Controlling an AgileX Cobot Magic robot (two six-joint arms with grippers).
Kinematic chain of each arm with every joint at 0, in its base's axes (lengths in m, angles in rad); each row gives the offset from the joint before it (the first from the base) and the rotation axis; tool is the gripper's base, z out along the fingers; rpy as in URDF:
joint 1: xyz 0 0 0.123 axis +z
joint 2: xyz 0 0 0 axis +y
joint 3: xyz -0.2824 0 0.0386 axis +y
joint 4: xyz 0.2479 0 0.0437 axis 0.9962 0 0.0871
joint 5: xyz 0 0 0 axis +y
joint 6: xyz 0.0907 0 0.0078 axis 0.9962 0 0.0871
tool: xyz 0 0 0 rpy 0 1.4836 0
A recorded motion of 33 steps. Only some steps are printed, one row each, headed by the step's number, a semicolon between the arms.
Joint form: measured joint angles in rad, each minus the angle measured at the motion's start. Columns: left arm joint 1, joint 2, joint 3, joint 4, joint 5, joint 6; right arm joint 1, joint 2, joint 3, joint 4, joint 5, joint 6.
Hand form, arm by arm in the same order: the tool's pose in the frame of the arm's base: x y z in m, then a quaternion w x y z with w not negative. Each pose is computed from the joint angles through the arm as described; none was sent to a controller.
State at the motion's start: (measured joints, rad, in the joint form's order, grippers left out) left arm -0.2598 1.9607 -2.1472 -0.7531 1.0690 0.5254; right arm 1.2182 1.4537 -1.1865 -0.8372 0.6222 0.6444
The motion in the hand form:
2: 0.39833 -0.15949 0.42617 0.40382 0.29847 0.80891 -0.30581; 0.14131 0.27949 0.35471 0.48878 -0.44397 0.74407 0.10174
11: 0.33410 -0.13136 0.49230 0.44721 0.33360 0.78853 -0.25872; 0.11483 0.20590 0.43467 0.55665 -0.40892 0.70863 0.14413
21: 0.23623 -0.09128 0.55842 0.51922 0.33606 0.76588 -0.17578; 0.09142 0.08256 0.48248 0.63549 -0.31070 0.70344 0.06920
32: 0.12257 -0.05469 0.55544 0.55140 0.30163 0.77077 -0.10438; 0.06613 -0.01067 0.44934 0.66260 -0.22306 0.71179 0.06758
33: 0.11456 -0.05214 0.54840 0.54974 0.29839 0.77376 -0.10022; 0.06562 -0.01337 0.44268 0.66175 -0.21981 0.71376 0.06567
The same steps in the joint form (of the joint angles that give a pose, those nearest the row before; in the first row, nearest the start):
2: 0.0053 -0.0327 0.0003 0.0186 0.0189 0.0006; 0.0000 -0.0555 -0.0078 0.0677 -0.0173 -0.0520
11: 0.0293 -0.2271 0.0010 0.0968 0.1191 0.0006; 0.0000 -0.3254 -0.0527 0.1596 0.0738 -0.2025
21: 0.0621 -0.4920 0.0157 0.2336 0.1943 -0.0310; 0.0001 -0.6399 -0.0639 -0.0275 0.3505 -0.2174
32: 0.0707 -0.8888 0.3328 0.3908 0.1850 -0.0789; 0.0001 -0.9746 0.1281 -0.1176 0.4626 -0.1446
33: 0.0708 -0.9310 0.3883 0.4018 0.1754 -0.0805; 0.0001 -0.9961 0.1571 -0.1253 0.4653 -0.1325

